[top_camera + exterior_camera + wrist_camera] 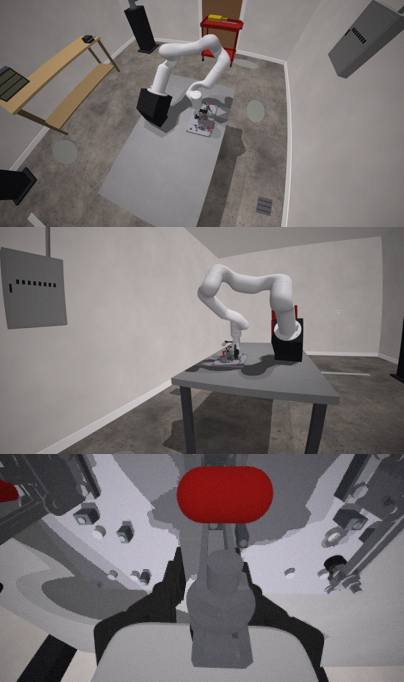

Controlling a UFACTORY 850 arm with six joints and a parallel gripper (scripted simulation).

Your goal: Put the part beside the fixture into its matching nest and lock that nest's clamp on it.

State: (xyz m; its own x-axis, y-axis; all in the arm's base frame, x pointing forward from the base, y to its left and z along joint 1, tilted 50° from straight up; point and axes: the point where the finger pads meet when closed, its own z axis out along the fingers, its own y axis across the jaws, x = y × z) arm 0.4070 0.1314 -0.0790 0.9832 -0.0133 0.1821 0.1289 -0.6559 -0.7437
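Right now my hand is 1 cm above the grey block part. Also, from my hand: grey fixture plate (4 cm ahead, 4 cm below).
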